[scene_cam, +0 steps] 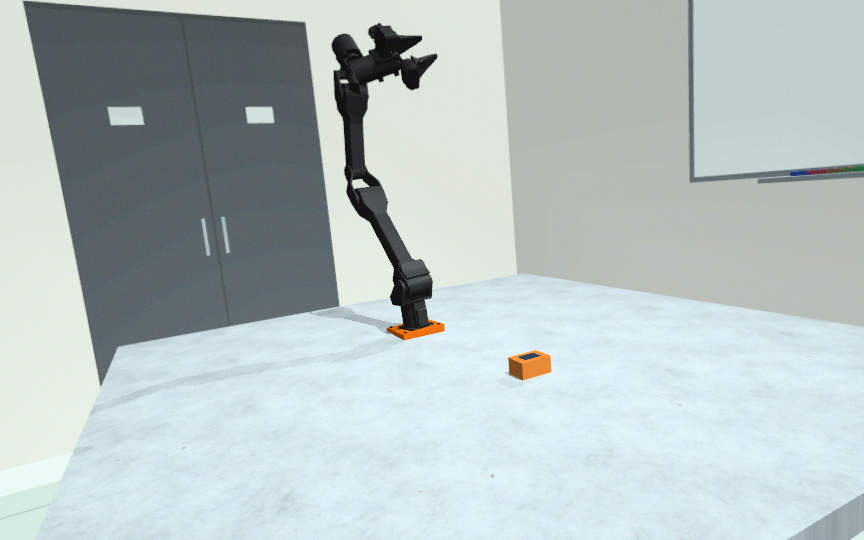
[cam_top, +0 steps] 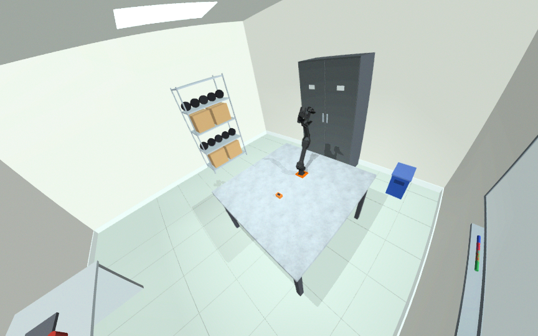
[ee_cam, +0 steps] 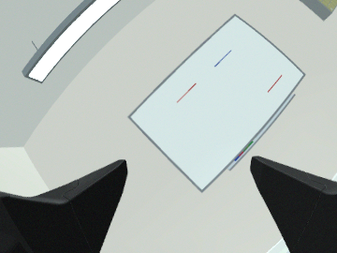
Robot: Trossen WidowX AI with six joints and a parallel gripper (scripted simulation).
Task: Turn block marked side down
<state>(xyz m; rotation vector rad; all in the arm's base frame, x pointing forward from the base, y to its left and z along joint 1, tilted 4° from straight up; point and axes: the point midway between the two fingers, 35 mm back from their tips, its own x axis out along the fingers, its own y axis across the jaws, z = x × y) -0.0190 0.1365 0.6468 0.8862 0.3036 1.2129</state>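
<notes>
Right now my gripper tip is 44 cm short of the orange block, 17 cm to the left of it and 65 cm above it.
</notes>
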